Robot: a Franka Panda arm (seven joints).
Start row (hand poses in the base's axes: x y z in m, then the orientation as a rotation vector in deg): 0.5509, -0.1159, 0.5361, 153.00, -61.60, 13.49
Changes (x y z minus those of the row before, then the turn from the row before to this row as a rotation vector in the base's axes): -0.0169, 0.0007, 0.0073, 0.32, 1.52, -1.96; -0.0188, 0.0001, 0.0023, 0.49, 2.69, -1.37; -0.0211, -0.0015, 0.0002, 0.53, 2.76, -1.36; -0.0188, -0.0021, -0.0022, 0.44, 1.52, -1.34; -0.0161, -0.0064, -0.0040, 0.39, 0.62, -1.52; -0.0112, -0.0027, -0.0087, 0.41, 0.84, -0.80; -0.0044, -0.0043, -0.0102, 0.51, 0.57, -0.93; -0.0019, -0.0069, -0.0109, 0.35, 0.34, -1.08; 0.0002, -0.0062, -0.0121, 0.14, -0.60, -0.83; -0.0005, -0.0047, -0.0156, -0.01, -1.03, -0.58; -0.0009, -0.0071, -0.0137, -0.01, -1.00, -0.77; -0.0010, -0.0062, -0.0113, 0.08, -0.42, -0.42; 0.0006, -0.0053, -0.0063, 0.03, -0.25, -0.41
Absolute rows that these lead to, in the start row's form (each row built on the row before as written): 0.5340, -0.1152, 0.5434, 151.83, -63.83, 10.90; 0.5152, -0.1151, 0.5457, 150.86, -64.95, 6.78; 0.4941, -0.1166, 0.5459, 149.82, -65.99, 2.57; 0.4753, -0.1187, 0.5437, 148.98, -67.36, 0.06; 0.4592, -0.1251, 0.5397, 148.22, -69.23, -1.29; 0.4480, -0.1278, 0.5310, 147.82, -70.09, -2.79; 0.4436, -0.1321, 0.5208, 147.50, -71.24, -4.03; 0.4417, -0.1390, 0.5099, 147.02, -72.61, -4.91; 0.4419, -0.1452, 0.4978, 146.84, -73.94, -4.40; 0.4414, -0.1499, 0.4822, 146.83, -75.05, -3.19; 0.4405, -0.1570, 0.4685, 146.68, -76.40, -2.05; 0.4395, -0.1632, 0.4572, 146.62, -77.12, -1.65; 0.4401, -0.1685, 0.4509, 146.46, -77.75, -1.43
